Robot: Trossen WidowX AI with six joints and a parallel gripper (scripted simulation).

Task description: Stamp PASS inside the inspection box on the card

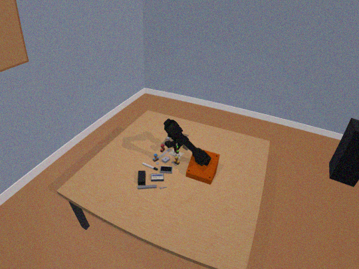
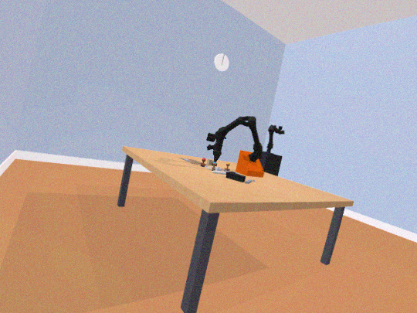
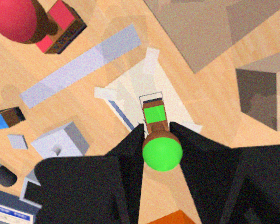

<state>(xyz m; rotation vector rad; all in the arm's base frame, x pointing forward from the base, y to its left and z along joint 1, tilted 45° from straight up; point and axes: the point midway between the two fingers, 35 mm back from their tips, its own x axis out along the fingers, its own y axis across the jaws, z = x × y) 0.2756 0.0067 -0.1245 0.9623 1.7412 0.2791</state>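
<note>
Now: the pale card 40 mm below my gripper tip. From my gripper tip the other things lie so: red stamp (110 mm ahead, 30 mm to the left, 20 mm below); then long grey bar (80 mm ahead, 50 mm to the left, 40 mm below); then yellow-knobbed stamp (60 mm behind, 100 mm to the left, 20 mm below).
</note>
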